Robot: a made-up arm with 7 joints.
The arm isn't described. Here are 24 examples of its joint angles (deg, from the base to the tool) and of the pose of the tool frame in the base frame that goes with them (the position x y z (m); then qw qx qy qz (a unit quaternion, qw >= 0)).
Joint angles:
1: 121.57 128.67 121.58 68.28 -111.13 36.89 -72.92
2: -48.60 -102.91 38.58 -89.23 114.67 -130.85 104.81
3: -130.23 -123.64 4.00 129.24 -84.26 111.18 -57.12
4: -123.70 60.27 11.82 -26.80 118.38 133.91 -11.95
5: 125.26 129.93 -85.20 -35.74 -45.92 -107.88 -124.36
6: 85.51 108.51 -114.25 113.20 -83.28 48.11 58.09
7: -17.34 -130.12 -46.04 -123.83 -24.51 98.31 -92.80
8: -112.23 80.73 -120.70 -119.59 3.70 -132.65 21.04
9: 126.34 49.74 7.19 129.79 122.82 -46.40 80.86
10: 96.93 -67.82 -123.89 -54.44 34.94 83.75 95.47
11: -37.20 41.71 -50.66 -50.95 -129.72 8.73 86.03
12: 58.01 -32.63 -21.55 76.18 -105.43 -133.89 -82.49
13: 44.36 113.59 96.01 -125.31 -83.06 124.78 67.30
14: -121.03 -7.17 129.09 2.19 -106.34 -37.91 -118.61
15: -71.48 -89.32 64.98 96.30 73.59 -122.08 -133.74
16: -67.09 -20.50 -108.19 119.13 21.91 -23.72 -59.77
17: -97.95 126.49 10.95 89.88 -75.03 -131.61 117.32
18: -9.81 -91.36 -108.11 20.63 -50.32 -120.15 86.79
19: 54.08 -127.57 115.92 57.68 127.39 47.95 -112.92
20: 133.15 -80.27 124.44 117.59 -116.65 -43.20 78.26
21: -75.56 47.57 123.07 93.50 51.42 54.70 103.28
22: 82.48 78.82 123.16 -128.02 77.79 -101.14 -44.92
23: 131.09 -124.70 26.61 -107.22 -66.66 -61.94 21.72
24: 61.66 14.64 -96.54 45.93 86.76 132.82 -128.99
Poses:
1: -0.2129 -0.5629 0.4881 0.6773 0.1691 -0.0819 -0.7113
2: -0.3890 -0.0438 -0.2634 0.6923 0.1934 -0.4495 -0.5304
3: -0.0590 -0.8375 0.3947 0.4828 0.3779 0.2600 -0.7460
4: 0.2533 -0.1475 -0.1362 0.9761 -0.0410 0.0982 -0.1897
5: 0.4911 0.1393 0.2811 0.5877 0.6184 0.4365 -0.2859
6: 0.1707 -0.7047 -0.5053 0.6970 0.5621 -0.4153 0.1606
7: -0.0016 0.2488 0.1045 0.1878 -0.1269 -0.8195 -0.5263
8: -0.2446 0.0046 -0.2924 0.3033 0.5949 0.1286 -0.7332
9: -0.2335 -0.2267 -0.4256 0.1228 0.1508 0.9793 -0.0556
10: 0.3235 -0.8115 -0.1846 0.6375 -0.1471 0.7559 -0.0244
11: 0.0273 0.5149 0.2499 0.3624 -0.4477 -0.2616 -0.7745
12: -0.3757 -0.1834 0.1372 0.7933 0.0465 0.5719 0.2038
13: 0.1461 0.0420 -0.4967 0.2893 -0.4000 0.7268 0.4776
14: -0.4885 0.1133 0.1820 0.2833 0.0932 -0.9525 0.0622
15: -0.1096 -0.4471 -0.5692 0.1042 -0.9118 0.3014 -0.2589
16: -0.7490 -0.1423 0.2022 0.0303 -0.4704 0.8060 0.3580
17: -0.6824 0.1539 -0.0168 0.4284 0.6400 0.6067 -0.1968
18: -0.5702 -0.5777 0.4493 0.7471 -0.3440 0.4198 -0.3839
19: 0.2618 -0.0549 0.1649 0.1855 -0.0259 0.6651 -0.7228
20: -0.2789 -0.1796 -0.0499 0.6060 0.7022 0.3733 0.0186
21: 0.3748 -0.5344 -0.3974 0.7462 0.1122 0.4911 0.4352
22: -0.3746 0.1205 -0.2109 0.2325 -0.2651 0.7024 0.6183
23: -0.3282 -0.0823 -0.1889 0.3875 0.4531 0.0378 -0.8019
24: -0.4136 -0.3572 -0.1683 0.4601 0.1768 0.0843 0.8660
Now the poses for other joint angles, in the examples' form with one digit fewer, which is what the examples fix.
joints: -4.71 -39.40 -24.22 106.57 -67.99 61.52 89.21
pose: -0.625 -0.327 0.737 0.192 -0.500 -0.447 0.716
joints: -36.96 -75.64 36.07 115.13 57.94 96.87 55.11
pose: -0.160 -0.747 -0.389 0.169 0.200 -0.858 -0.443
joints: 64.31 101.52 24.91 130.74 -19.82 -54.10 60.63
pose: 0.184 0.645 -0.415 0.330 0.922 0.120 0.166
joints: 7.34 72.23 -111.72 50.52 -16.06 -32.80 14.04
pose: -1.063 -0.138 -0.156 0.116 0.337 0.876 -0.325
